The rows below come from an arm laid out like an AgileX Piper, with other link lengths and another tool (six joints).
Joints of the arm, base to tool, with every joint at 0 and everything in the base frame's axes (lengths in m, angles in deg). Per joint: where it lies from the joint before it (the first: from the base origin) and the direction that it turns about. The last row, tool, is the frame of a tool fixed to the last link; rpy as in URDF.
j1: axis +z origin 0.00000 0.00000 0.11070
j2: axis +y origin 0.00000 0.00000 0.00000
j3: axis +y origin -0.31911 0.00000 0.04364
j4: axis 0.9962 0 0.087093 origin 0.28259 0.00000 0.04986
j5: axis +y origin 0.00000 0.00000 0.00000
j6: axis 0.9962 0 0.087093 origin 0.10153 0.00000 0.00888
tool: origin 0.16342 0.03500 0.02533 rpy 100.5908 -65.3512 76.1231
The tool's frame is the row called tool.
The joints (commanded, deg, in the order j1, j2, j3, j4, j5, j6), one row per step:
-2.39 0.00 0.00 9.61 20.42 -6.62
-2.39 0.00 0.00 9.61 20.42 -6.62
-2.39 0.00 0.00 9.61 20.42 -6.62
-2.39 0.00 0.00 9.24 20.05 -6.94
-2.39 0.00 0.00 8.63 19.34 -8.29
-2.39 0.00 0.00 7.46 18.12 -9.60
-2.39 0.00 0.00 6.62 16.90 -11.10
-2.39 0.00 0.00 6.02 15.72 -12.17
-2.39 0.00 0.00 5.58 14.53 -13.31
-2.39 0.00 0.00 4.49 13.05 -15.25
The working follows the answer.
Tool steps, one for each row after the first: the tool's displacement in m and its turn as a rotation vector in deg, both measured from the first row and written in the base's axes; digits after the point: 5 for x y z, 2 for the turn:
0.00000 0.00000 0.00000 0.00 0.00 0.00
0.00000 0.00000 0.00000 0.00 0.00 0.00
0.00036 -0.00072 0.00115 -0.69 -0.35 -0.01
0.00091 -0.00179 0.00302 -2.62 -1.05 0.17
0.00195 -0.00389 0.00677 -5.10 -2.21 0.20
0.00287 -0.00540 0.01073 -7.43 -3.38 0.29
0.00374 -0.00658 0.01499 -9.12 -4.51 0.29
0.00452 -0.00751 0.01939 -10.72 -5.66 0.30
0.00533 -0.00907 0.02418 -13.77 -7.05 0.40

Tool pose at each row, in the base's axes (x y z in m, rotation vector in deg; rounded; the steps above come from the unrounded poses):
0.22389 0.04070 0.14706 139.09 23.78 88.19
0.22389 0.04070 0.14706 139.09 23.78 88.19
0.22389 0.04070 0.14706 139.09 23.78 88.19
0.22424 0.03997 0.14821 138.26 24.16 88.20
0.22479 0.03891 0.15008 136.23 25.53 87.94
0.22583 0.03681 0.15384 133.36 26.94 87.82
0.22676 0.03529 0.15779 130.60 28.30 87.76
0.22762 0.03411 0.16205 128.34 29.12 87.99
0.22840 0.03319 0.16645 126.14 29.88 88.26
0.22922 0.03163 0.17124 122.65 31.52 87.90

